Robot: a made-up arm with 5 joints.
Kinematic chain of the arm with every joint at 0, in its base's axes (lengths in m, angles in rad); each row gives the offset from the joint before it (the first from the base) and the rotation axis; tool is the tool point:
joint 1: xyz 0 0 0.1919 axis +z
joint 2: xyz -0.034 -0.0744 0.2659 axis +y
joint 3: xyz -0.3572 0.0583 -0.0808 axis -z
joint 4: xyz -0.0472 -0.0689 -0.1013 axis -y
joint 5: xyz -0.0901 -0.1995 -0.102 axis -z
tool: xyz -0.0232 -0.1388 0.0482
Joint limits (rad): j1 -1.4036..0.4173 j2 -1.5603..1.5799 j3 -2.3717..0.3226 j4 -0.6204..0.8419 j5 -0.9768..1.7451
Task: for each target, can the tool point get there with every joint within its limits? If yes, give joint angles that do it. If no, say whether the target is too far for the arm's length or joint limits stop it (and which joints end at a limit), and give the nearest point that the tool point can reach.
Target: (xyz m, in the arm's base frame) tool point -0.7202 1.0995 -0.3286
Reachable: no: too far | nearest point -0.3886 0.5933 0.0440 | short by 0.711 m
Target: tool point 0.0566 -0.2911 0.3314
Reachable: yes | joints -0.0744 -0.9279 -1.5841 -0.3117 1.0332
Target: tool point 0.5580 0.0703 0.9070
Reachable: no: joint limits stop it (at a limit: joint 2) | nearest point 0.3094 0.0390 0.5007 | short by 0.477 m
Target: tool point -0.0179 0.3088 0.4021
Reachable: yes | joints -0.9984 1.3443 -2.1064 0.6180 -0.6283
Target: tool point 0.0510 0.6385 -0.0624
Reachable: no: joint limits stop it (at a limit: joint 1, joint 3, joint 5) | nearest point -0.2324 0.5413 -0.0192 | short by 0.303 m
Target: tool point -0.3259 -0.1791 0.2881
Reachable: yes | joints -0.6938 0.2313 -1.2923 -0.2551 0.5340
